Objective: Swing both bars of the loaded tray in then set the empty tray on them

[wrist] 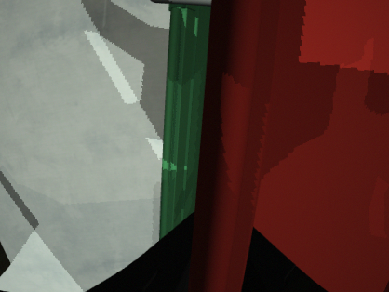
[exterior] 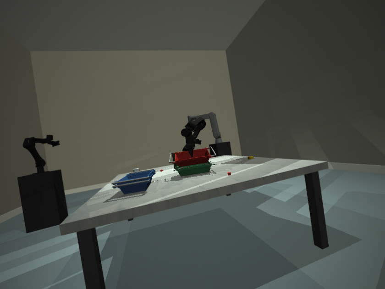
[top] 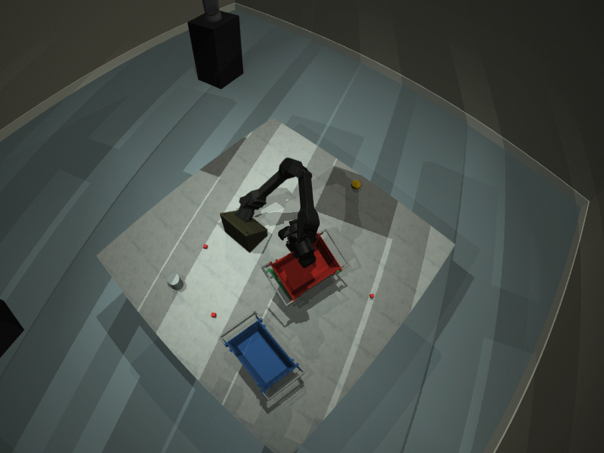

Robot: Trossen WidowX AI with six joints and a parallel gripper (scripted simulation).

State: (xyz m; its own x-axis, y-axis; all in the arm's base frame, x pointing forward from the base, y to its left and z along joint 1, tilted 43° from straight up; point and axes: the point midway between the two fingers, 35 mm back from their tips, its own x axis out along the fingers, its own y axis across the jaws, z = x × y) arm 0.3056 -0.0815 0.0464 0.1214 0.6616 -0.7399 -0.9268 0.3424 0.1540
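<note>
The red tray is 7 cm ahead of my gripper tip, 3 cm to the right of it and 1 cm above it. Round my gripper tip: yellow disc (56 cm to the left, 10 cm below); then grey cylinder (38 cm behind, 39 cm to the right, 8 cm below).
</note>
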